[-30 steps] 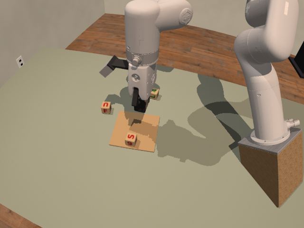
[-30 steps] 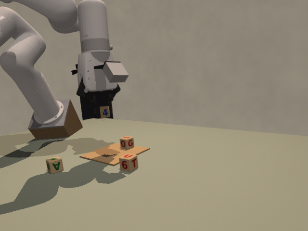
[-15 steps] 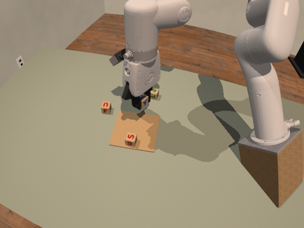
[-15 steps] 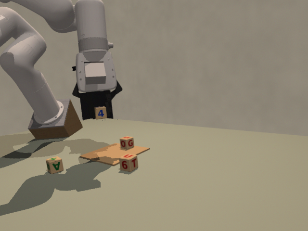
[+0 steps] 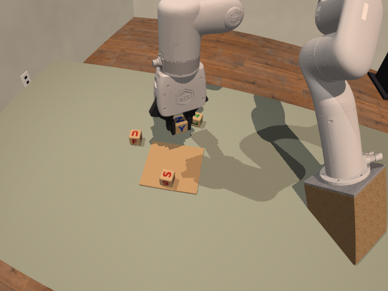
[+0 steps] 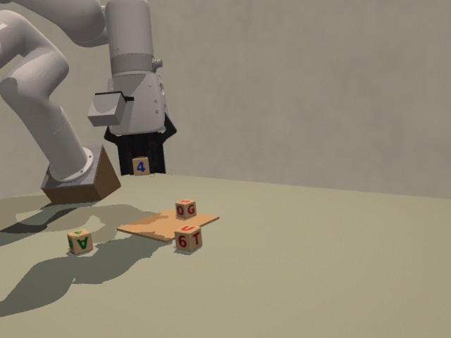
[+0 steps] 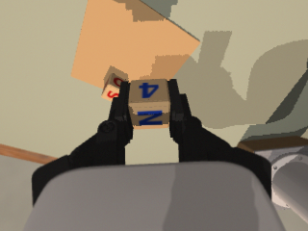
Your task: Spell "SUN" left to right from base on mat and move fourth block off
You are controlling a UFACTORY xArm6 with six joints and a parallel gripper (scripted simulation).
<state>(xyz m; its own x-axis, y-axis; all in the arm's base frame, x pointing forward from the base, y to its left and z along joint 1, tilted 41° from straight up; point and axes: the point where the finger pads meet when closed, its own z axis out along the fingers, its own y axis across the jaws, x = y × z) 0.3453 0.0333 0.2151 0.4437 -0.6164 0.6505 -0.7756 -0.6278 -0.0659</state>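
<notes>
Now: the tan mat 10 mm ahead of my hand, 30 mm to the left of it and 120 mm below it. The rest, counted from my hand: U block 120 mm ahead, 40 mm to the right, 110 mm below; N block 10 mm below; S block 20 mm ahead, 80 mm to the left, 110 mm below.
</notes>
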